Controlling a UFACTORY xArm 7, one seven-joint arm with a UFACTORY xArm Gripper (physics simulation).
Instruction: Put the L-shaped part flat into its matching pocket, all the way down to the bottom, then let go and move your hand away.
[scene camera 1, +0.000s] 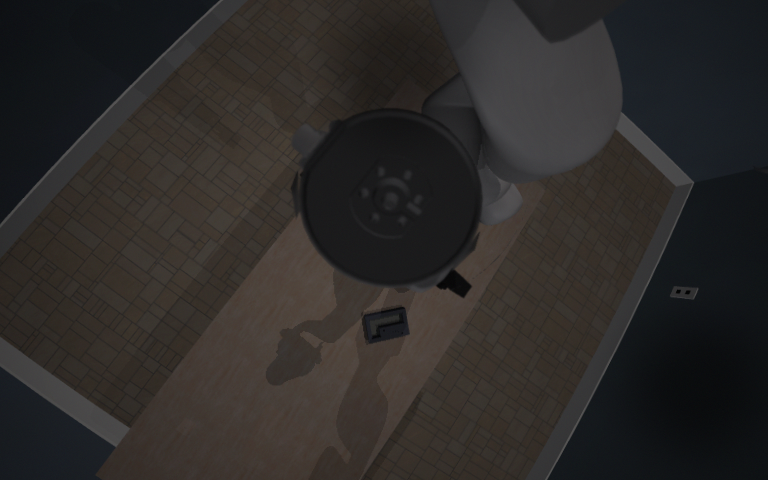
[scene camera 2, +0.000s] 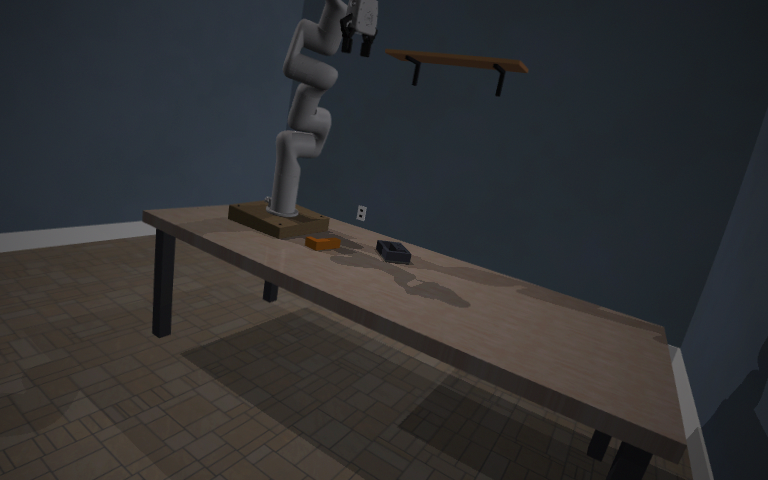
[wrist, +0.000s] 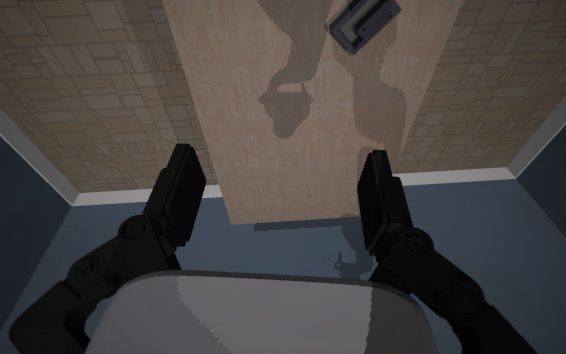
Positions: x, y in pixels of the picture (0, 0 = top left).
Labels:
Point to a dark block with L-shaped pocket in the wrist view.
354, 31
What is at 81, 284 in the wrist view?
The gripper.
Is the gripper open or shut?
Open.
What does the gripper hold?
Nothing.

